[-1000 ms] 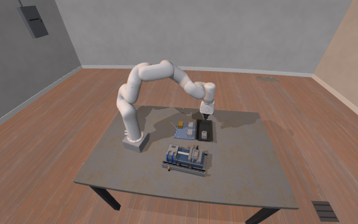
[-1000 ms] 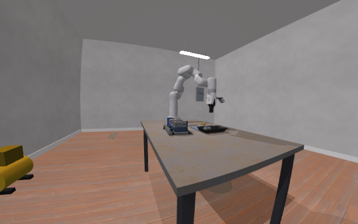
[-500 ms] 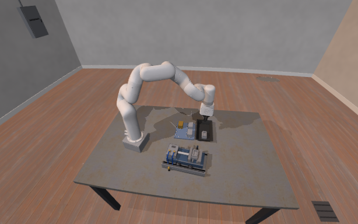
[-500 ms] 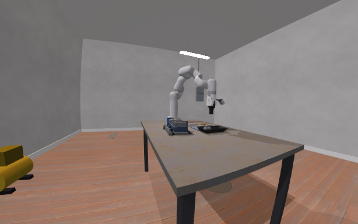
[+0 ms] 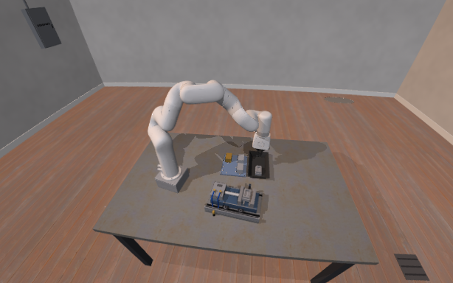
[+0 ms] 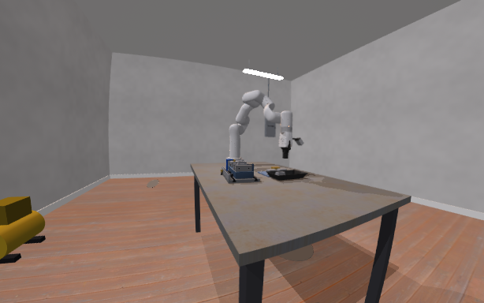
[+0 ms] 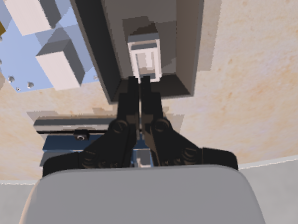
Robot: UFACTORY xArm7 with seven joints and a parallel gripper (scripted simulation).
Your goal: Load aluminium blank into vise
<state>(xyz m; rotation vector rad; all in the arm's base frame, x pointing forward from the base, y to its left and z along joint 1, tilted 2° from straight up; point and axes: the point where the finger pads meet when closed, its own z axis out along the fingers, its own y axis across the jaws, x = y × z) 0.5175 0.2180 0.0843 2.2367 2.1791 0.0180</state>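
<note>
The white piston rod lies 280 mm to the right of my hand, 120 mm behind it and 80 mm below it. Round my hand: brass blank (210 mm behind, 130 mm below, 40 mm to the left); then vise (280 mm to the right, 120 mm below, 100 mm behind).
</note>
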